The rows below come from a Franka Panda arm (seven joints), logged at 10 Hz.
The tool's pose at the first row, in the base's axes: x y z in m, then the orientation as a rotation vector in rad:
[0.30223 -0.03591 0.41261 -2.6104 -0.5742 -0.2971]
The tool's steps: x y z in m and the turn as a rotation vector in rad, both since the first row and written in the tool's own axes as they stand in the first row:
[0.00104 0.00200 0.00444 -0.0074 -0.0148 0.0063]
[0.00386 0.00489 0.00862 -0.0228 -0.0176 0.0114]
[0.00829 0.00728 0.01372 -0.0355 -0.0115 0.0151]
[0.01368 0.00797 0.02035 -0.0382 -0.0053 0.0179]
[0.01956 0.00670 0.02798 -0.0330 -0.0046 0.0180]
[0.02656 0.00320 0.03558 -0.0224 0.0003 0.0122]
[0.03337 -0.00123 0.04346 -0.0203 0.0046 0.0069]
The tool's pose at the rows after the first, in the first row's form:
[0.30453 -0.03509 0.40827 -2.6231 -0.5709 -0.2786]
[0.30878 -0.03451 0.40435 -2.6398 -0.5649 -0.2789]
[0.31434 -0.03253 0.40029 -2.6510 -0.5577 -0.2902]
[0.32018 -0.02812 0.39582 -2.6524 -0.5518 -0.2983]
[0.32569 -0.02148 0.39136 -2.6472 -0.5515 -0.2973]
[0.33122 -0.01265 0.38811 -2.6344 -0.5577 -0.3017]
[0.33619 -0.00300 0.38491 -2.6300 -0.5633 -0.3082]

